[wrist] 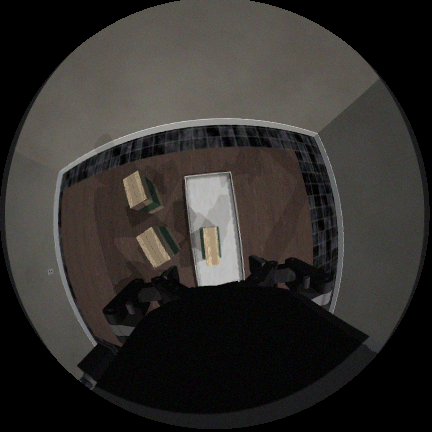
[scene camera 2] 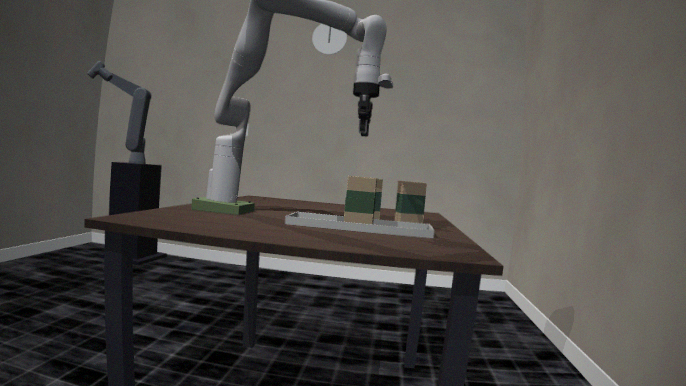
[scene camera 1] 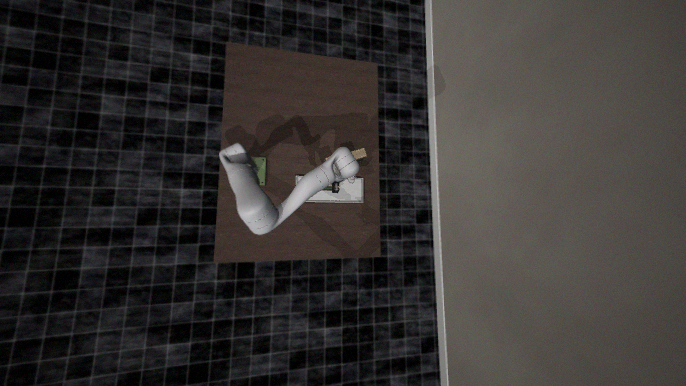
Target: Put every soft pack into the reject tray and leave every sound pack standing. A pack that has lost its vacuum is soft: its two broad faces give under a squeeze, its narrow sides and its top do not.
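Seen in the pictures: gripper, between the fingertips: [wrist: 213, 269] [scene camera 2: 363, 134]; arm's base, origin of its link: [scene camera 2: 222, 200].
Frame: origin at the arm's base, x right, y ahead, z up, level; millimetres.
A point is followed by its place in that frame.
A tan pack with a green band [scene camera 2: 359, 201] {x 73, y 447, z 44 mm} [wrist: 212, 246] {x 51, y 446, z 112 mm} stands upright inside the white reject tray [scene camera 1: 356, 194] {x 81, y 619, z -29 mm} [scene camera 2: 310, 222] {x 150, y 330, z -20 mm} [wrist: 209, 192] {x 58, y 595, z -29 mm}. My gripper [scene camera 1: 335, 187] {x 45, y 438, z 232 mm} [scene camera 2: 364, 134] {x 45, y 438, z 232 mm} [wrist: 213, 269] {x 45, y 438, z 232 mm} is open and empty, high above that pack and apart from it. A second pack [scene camera 2: 378, 200] {x -75, y 486, z 43 mm} [wrist: 154, 247] {x -76, y 448, z 109 mm} stands on the table beside the tray, mostly hidden behind the first in scene camera 2. A third pack [scene camera 1: 361, 153] {x -134, y 600, z 109 mm} [scene camera 2: 411, 201] {x -105, y 588, z 48 mm} [wrist: 135, 190] {x -123, y 579, z 109 mm} stands farther out, also outside the tray. Their looks do not tell which are soft.
The brown table [scene camera 1: 300, 80] {x -588, y 229, z -31 mm} [scene camera 2: 175, 230] {x 473, y 109, z -32 mm} [wrist: 265, 190] {x 256, y 597, z -32 mm} carries the tray, the packs and my arm's green base plate [scene camera 1: 262, 175] {x 22, y 72, z -3 mm} [scene camera 2: 215, 206] {x 80, y 13, z -13 mm}. A second grey arm [scene camera 2: 140, 120] stands on a dark pedestal [scene camera 2: 135, 190] beyond the table.
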